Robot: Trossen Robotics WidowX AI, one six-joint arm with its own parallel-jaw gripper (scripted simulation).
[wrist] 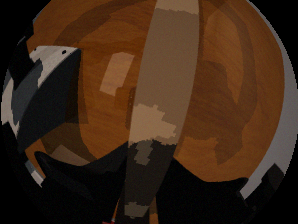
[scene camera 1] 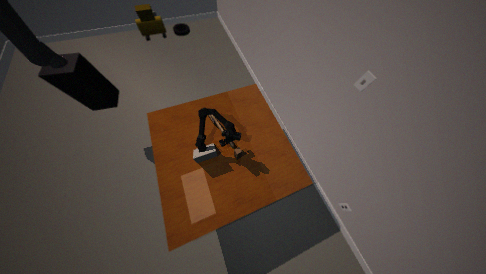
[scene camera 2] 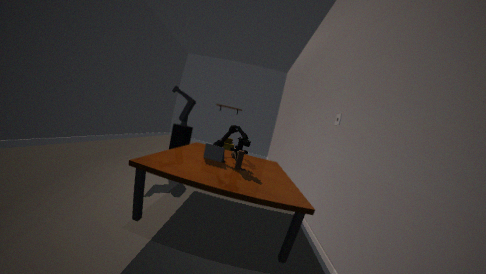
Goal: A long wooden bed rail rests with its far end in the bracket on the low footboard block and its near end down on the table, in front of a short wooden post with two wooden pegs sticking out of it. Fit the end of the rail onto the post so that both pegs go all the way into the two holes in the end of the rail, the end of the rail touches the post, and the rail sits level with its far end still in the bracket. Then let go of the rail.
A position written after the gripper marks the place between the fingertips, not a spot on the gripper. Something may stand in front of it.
Note:
In view: the gripper [wrist: 144, 145] and a long wooden rail [wrist: 165, 80].

